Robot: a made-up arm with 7 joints. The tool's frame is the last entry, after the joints. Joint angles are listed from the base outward.
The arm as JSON. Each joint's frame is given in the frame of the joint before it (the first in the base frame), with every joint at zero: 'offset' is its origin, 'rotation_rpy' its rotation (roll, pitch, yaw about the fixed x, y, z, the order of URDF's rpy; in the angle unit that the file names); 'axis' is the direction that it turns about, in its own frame. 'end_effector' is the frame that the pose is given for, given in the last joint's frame.
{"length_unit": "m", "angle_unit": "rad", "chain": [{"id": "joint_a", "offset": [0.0, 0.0, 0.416], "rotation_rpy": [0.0, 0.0, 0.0], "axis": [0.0, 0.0, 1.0]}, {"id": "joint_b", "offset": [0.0, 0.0, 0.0], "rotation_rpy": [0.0, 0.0, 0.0], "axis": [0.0, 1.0, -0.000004]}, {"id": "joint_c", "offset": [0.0, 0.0, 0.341], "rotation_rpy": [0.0, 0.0, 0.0], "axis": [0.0, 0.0, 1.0]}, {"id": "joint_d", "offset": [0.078, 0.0, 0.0], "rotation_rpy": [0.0, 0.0, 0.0], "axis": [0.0, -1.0, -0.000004]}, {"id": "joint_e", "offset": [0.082, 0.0, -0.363], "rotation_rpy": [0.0, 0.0, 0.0], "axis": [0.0, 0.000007, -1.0]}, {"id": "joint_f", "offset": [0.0, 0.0, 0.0], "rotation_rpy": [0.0, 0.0, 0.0], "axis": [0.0, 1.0, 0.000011]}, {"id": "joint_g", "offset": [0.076, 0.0, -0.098], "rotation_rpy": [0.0, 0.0, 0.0], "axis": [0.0, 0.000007, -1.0]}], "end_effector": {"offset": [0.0, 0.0, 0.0], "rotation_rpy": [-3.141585, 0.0, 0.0]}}
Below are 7 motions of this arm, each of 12 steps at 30 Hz.
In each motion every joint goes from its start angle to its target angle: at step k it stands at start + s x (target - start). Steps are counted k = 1, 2, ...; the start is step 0. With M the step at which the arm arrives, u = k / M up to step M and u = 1 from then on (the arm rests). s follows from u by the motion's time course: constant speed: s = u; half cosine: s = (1 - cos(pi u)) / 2; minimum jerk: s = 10 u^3 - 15 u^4 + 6 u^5.
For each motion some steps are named. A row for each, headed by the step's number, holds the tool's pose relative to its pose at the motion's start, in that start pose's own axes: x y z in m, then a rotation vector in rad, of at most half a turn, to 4 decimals.
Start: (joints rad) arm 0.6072 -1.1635 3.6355 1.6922 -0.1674 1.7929 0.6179
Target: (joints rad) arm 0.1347 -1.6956 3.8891 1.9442 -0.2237 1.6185 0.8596
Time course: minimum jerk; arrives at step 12
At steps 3, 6, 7, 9, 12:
3: 0.0212 0.0093 0.0050 0.0589 -0.0209 0.0129
6: 0.0966 0.0467 0.0292 0.3060 -0.1096 0.0691
7: 0.1233 0.0617 0.0405 0.4096 -0.1485 0.0943
9: 0.1631 0.0860 0.0606 0.5813 -0.2169 0.1389
12: 0.1791 0.0965 0.0700 0.6569 -0.2489 0.1596

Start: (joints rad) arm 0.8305 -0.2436 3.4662 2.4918 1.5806 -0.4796 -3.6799
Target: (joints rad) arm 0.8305 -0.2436 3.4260 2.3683 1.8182 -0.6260 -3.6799
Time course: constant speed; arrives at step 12
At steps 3, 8, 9, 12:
3: 0.0050 -0.0186 -0.0004 0.0668 -0.0114 0.0306
8: 0.0129 -0.0497 -0.0031 0.1818 -0.0332 0.0783
9: 0.0144 -0.0559 -0.0039 0.2053 -0.0380 0.0874
12: 0.0188 -0.0743 -0.0072 0.2769 -0.0532 0.1135

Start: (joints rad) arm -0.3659 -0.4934 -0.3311 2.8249 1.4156 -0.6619 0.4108
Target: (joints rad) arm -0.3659 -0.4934 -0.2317 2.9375 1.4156 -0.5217 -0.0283
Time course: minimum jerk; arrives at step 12
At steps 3, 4, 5, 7, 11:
3: -0.0026 -0.0027 0.0001 -0.0027 -0.0160 -0.0304
4: -0.0053 -0.0056 0.0003 -0.0045 -0.0325 -0.0616
5: -0.0086 -0.0094 0.0004 -0.0053 -0.0538 -0.1018
7: -0.0155 -0.0184 0.0006 -0.0013 -0.1013 -0.1921
11: -0.0225 -0.0289 0.0006 0.0128 -0.1528 -0.2926

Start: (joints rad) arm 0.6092 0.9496 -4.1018 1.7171 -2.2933 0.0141 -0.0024
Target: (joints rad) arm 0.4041 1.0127 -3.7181 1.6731 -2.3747 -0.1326 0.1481
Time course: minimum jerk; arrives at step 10
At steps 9, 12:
9: 0.0911 0.1454 -0.1120 -0.2489 0.2782 0.0067
12: 0.0920 0.1465 -0.1132 -0.2507 0.2807 0.0062

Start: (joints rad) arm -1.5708 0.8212 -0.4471 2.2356 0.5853 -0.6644 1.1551
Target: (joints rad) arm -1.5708 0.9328 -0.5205 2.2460 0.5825 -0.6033 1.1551
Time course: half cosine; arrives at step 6
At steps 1, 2, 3, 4, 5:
1: -0.0008 0.0050 -0.0001 -0.0075 -0.0030 -0.0076
2: -0.0029 0.0185 -0.0005 -0.0281 -0.0112 -0.0282
3: -0.0057 0.0370 -0.0013 -0.0561 -0.0226 -0.0565
4: -0.0082 0.0555 -0.0026 -0.0841 -0.0340 -0.0848
5: -0.0100 0.0689 -0.0039 -0.1045 -0.0425 -0.1055

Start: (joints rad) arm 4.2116 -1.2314 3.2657 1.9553 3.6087 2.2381 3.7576
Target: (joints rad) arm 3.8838 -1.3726 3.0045 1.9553 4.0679 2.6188 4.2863
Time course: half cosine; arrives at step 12
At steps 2, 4, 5, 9, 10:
2: 0.0134 0.0224 0.0058 0.0095 0.0348 -0.0147
4: 0.0540 0.0799 0.0209 0.0474 0.1263 -0.0556
5: 0.0836 0.1144 0.0301 0.0817 0.1825 -0.0835
9: 0.2181 0.2248 0.0592 0.2822 0.3577 -0.2031
10: 0.2418 0.2385 0.0627 0.3232 0.3769 -0.2242

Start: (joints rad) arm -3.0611 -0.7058 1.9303 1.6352 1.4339 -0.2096 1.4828
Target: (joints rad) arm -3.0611 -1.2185 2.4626 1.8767 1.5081 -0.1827 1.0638
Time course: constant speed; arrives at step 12
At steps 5, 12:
5: -0.0323 0.2088 -0.0138 -0.2369 -0.1015 -0.2978
12: 0.0234 0.4854 -0.0848 -0.5884 -0.2180 -0.6476

